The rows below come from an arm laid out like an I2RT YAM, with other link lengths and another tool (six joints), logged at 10 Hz.
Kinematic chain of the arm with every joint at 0, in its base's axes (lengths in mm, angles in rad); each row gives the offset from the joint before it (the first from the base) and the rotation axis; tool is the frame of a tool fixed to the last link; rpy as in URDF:
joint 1: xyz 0 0 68.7 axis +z
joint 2: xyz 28 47.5 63.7 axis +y
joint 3: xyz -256.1 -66.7 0 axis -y
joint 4: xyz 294 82.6 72 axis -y
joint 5: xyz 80.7 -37 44.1 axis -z
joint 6: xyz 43.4 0 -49.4 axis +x
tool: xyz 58 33 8 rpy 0.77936 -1.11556 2.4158
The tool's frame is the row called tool.
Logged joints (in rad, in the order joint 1, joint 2, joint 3, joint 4, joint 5, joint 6), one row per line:
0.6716 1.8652 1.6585 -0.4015 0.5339 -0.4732
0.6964 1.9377 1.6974 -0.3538 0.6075 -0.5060
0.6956 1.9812 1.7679 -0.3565 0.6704 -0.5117
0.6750 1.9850 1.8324 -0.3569 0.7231 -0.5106
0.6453 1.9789 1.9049 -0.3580 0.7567 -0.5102
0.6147 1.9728 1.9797 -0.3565 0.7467 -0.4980
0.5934 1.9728 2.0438 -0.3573 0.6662 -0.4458
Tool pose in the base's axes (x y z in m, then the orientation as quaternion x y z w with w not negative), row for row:
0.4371 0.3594 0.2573 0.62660 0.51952 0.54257 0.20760
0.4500 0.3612 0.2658 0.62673 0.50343 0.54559 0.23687
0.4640 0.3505 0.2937 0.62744 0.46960 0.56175 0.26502
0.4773 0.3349 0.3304 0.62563 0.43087 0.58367 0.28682
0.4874 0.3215 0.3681 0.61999 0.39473 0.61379 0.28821
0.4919 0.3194 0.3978 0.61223 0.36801 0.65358 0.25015
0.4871 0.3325 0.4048 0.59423 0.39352 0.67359 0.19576
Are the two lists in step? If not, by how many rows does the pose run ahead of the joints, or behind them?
The pose runs 1 row ahead of the joints: the pose in row i belongs to the joints in row i + 1.
